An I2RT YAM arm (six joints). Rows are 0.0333 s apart.
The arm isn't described. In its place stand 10 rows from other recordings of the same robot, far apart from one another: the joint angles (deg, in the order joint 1, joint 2, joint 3, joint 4, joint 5, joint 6), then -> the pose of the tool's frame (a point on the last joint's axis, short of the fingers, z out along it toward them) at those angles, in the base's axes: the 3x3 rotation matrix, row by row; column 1 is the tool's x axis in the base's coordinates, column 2 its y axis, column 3 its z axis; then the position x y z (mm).
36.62 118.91 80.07 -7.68 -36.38 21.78 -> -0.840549 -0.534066 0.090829; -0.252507 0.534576 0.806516; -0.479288 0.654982 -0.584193; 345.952 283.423 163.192
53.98 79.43 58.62 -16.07 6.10 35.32 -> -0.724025 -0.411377 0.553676; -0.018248 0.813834 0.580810; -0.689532 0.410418 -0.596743; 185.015 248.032 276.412
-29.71 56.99 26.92 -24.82 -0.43 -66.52 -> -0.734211 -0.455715 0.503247; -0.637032 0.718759 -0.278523; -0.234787 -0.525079 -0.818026; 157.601 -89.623 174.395
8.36 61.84 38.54 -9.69 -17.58 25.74 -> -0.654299 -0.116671 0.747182; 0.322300 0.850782 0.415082; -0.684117 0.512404 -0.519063; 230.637 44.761 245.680
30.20 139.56 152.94 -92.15 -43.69 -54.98 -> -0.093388 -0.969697 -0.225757; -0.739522 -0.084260 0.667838; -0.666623 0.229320 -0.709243; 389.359 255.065 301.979
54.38 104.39 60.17 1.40 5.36 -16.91 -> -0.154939 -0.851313 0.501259; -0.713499 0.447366 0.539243; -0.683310 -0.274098 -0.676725; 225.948 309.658 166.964
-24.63 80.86 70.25 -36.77 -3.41 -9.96 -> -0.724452 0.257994 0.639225; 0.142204 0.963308 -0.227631; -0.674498 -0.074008 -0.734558; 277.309 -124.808 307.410
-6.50 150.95 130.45 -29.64 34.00 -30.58 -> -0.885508 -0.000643 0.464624; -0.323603 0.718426 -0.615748; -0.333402 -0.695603 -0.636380; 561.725 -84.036 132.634
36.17 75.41 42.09 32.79 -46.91 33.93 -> -0.560295 -0.819487 0.120460; 0.062732 0.103030 0.992698; -0.825914 0.563761 -0.006319; 218.359 191.844 283.634
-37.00 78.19 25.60 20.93 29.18 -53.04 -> -0.936726 0.180247 0.300093; -0.167678 0.521487 -0.836622; -0.307293 -0.834004 -0.458267; 190.739 -165.465 158.604
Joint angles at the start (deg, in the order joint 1, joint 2, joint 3, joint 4, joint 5, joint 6):
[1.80 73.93 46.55 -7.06 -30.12 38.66]
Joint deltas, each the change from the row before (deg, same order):
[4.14 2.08 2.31 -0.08 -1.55 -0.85]
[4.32 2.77 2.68 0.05 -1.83 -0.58]
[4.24 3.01 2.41 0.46 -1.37 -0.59]
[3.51 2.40 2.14 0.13 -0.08 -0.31]
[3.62 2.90 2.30 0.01 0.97 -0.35]
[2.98 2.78 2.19 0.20 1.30 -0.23]
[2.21 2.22 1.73 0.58 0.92 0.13]
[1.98 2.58 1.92 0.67 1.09 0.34]
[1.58 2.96 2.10 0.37 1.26 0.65]
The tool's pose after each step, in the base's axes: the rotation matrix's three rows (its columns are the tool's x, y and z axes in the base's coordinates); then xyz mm. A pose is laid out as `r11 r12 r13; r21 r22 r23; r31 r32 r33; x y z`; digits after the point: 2 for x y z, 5 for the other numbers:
-0.76120 -0.06692 0.64506; 0.44537 0.66907 0.59498; -0.47140 0.74018 -0.47949; 284.25 48.37 252.50
-0.80306 -0.13962 0.57931; 0.36735 0.64947 0.66577; -0.46919 0.74746 -0.47028; 291.26 72.69 255.19
-0.83459 -0.20398 0.51171; 0.28990 0.62724 0.72286; -0.46841 0.75164 -0.46435; 297.01 97.84 255.02
-0.85086 -0.24550 0.46451; 0.23398 0.61453 0.75339; -0.47042 0.74972 -0.46543; 300.48 119.13 255.09
-0.86254 -0.27621 0.42395; 0.18205 0.61234 0.76935; -0.47210 0.74078 -0.47788; 303.99 141.95 252.48
-0.86736 -0.29943 0.39752; 0.14360 0.61420 0.77598; -0.47651 0.73014 -0.48973; 307.46 161.98 249.48
-0.86880 -0.31707 0.38034; 0.11915 0.61166 0.78210; -0.48062 0.72480 -0.49363; 310.12 177.78 247.18
-0.87026 -0.32741 0.36804; 0.10154 0.61186 0.78442; -0.48201 0.72002 -0.49923; 314.01 193.35 243.51
-0.87542 -0.32270 0.35988; 0.09268 0.61865 0.78018; -0.47440 0.71634 -0.51167; 319.46 207.54 237.47

